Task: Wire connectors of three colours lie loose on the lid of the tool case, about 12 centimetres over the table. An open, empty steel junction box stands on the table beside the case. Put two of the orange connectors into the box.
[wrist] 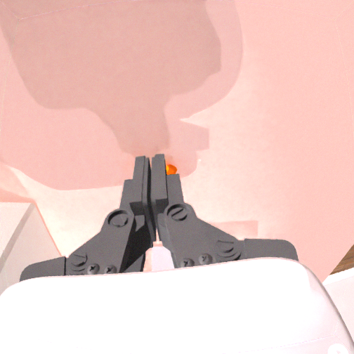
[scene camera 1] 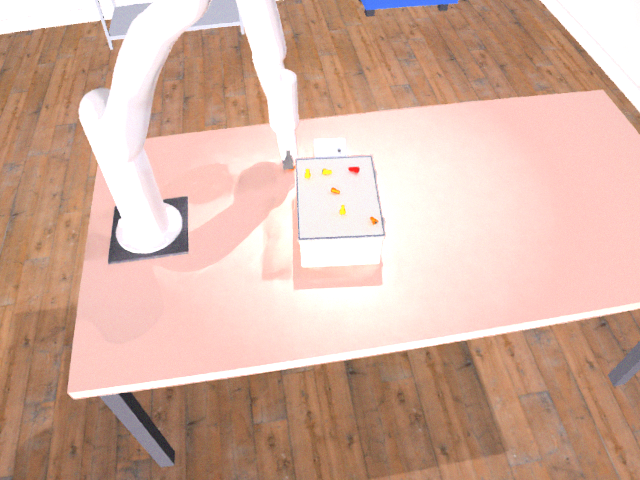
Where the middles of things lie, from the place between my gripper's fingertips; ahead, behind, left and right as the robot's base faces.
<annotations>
The tool case [scene camera 1: 327, 238] lies 24 cm to the right of my hand, 13 cm ahead of it and 5 cm above it.
</annotations>
